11 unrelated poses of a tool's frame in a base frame.
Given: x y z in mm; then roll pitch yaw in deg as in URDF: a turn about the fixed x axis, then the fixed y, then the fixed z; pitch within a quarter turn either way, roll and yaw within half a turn.
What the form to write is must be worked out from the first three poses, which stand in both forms.
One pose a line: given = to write
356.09 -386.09 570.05 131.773 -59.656 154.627 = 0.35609 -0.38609 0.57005 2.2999 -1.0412 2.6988
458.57 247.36 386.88 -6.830 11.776 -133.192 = 0.45857 0.24736 0.38688 -0.1192 0.2055 -2.3246
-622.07 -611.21 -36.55 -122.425 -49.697 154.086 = -0.62207 -0.61121 -0.03655 -2.1367 -0.8674 2.6893
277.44 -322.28 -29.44 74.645 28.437 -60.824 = 0.27744 -0.32228 -0.02944 1.3028 0.4963 -1.0616
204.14 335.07 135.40 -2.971 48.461 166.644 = 0.20414 0.33507 0.13540 -0.0519 0.8458 2.9085
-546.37 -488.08 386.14 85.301 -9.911 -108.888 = -0.54637 -0.48808 0.38614 1.4888 -0.1730 -1.9005
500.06 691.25 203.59 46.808 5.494 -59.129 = 0.50006 0.69125 0.20359 0.8170 0.0959 -1.0320
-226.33 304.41 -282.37 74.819 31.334 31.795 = -0.22633 0.30441 -0.28237 1.3058 0.5469 0.5549
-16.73 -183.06 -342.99 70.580 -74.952 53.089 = -0.01673 -0.18306 -0.34299 1.2319 -1.3082 0.9266
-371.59 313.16 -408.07 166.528 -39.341 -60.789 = -0.37159 0.31316 -0.40807 2.9065 -0.6866 -1.0610
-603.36 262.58 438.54 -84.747 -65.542 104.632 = -0.60336 0.26258 0.43854 -1.4791 -1.1439 1.8262
